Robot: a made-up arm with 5 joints.
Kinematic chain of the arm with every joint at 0, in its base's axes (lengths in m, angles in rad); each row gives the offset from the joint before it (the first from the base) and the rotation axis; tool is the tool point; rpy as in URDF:
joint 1: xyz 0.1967 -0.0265 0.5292 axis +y
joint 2: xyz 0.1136 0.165 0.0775 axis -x
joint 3: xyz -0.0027 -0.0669 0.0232 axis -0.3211 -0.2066 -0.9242
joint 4: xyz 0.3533 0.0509 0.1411 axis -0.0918 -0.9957 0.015
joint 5: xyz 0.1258 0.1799 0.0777 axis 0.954 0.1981 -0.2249
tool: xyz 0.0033 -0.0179 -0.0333 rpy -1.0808 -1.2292 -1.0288
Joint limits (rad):
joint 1: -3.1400..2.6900
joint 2: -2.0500..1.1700
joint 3: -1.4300..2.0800
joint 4: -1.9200..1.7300
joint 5: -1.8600..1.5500
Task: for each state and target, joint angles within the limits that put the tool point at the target. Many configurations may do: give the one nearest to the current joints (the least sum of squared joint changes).
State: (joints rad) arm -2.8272 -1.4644 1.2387 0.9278 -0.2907
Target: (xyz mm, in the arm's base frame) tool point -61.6 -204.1 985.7
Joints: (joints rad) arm -2.4951 -1.7143 1.2179 0.6548 -0.2566
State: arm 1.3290 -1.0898 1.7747 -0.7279 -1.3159
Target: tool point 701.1 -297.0 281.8
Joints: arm 0.7641 -0.4959 1.1137 -0.6596 -1.2662
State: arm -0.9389 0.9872 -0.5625 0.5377 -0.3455
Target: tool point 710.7 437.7 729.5
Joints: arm -0.3886 1.1700 -0.1673 0.2480 -0.3719
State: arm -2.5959 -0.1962 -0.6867 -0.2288 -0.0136
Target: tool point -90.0 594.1 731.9
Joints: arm -2.1958 0.3873 -0.8897 -0.3171 0.0037
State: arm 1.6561 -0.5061 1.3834 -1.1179 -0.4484
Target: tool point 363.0 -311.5 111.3
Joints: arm 1.4803 -0.4154 1.3810 -1.2903 -0.4115
